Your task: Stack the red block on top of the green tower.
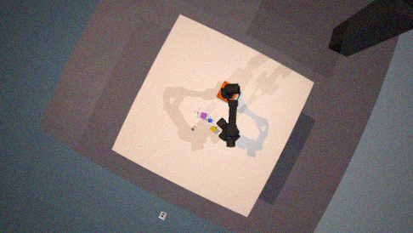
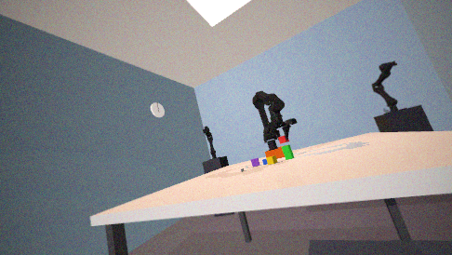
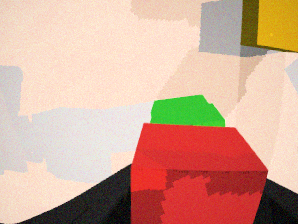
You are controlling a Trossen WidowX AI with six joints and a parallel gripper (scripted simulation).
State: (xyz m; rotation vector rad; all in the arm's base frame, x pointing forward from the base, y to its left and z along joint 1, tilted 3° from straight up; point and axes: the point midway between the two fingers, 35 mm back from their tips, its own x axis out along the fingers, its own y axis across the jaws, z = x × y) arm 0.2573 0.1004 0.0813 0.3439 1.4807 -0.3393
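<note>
My gripper tip is 9 cm to the left of the yellow block, 8 cm above it and 4 cm short of it. Round my gripper tip: red block: 1 cm above; then blue block: 14 cm to the right, 9 cm below, 1 cm behind; then purple block: 20 cm to the right, 8 cm below, 3 cm behind.
</note>
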